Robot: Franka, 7 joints.
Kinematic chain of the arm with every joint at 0, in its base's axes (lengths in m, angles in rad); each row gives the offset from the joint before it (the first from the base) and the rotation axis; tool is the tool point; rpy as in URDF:
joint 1: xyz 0 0 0.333 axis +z
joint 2: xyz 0 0 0 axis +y
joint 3: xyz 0 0 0.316 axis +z
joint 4: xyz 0.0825 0 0 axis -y
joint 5: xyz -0.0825 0 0.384 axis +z
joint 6: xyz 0 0 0 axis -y
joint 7: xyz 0.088 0 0 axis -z
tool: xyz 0 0 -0.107 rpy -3.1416 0 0
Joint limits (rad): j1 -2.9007..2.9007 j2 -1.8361..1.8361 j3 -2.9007..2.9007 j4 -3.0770..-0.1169 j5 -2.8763..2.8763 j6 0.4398..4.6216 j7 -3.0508..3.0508
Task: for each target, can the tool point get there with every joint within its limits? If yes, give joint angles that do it. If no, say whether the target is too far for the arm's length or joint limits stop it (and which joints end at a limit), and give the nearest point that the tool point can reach.
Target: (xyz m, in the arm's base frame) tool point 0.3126 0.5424 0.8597
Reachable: yes | joints -1.3084 -0.7845 1.5631 -0.9190 -1.4387 2.0383 -1.4755
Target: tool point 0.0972 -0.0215 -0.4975
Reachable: no: joint limits stop it (at a limit: joint 2) | nearest point 0.1390 -0.0308 -0.3417 | short by 0.162 m
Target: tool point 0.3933 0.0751 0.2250
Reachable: yes | joints 1.9094 1.0137 -1.4632 -2.6812 2.2429 2.2944 0.2265
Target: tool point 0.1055 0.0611 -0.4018
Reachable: no: joint limits stop it (at a limit: joint 2) | nearest point 0.1204 0.0697 -0.3408 | short by 0.063 m
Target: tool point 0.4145 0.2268 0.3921
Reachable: yes | joints 2.2321 -0.6678 -1.8853 -2.1989 -1.9332 3.6951 2.0016
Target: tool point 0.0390 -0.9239 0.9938
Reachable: no: too far | nearest point 0.0294 -0.6974 0.8318 | short by 0.279 m
